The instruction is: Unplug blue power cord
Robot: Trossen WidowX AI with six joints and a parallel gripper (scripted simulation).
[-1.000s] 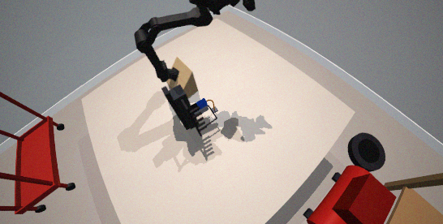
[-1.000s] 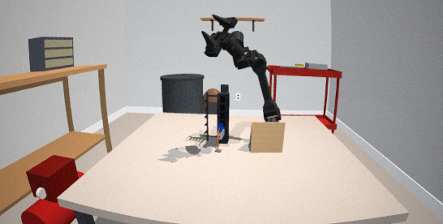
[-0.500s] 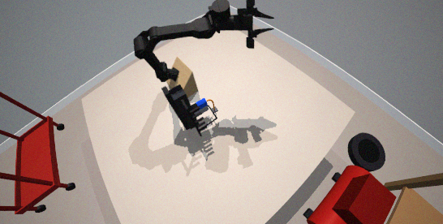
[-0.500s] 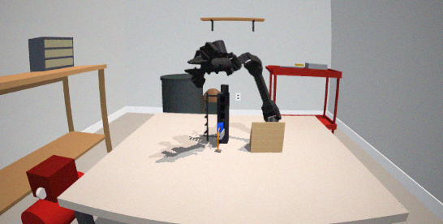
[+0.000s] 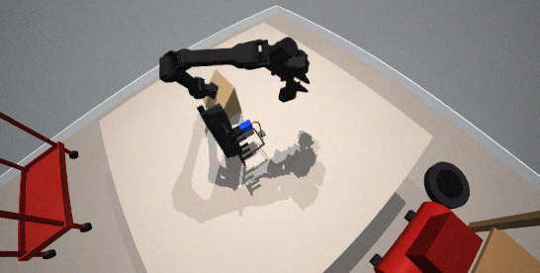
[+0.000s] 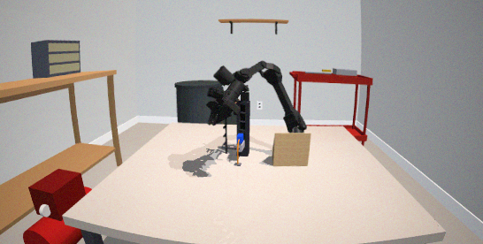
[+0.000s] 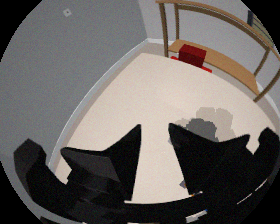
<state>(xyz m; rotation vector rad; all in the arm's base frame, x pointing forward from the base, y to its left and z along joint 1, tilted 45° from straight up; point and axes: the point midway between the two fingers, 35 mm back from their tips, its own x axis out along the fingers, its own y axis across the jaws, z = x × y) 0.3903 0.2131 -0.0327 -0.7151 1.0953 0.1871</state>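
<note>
My gripper tip is now 12 cm past the blue plug, 24 cm to the left of it and 12 cm above it.
</note>
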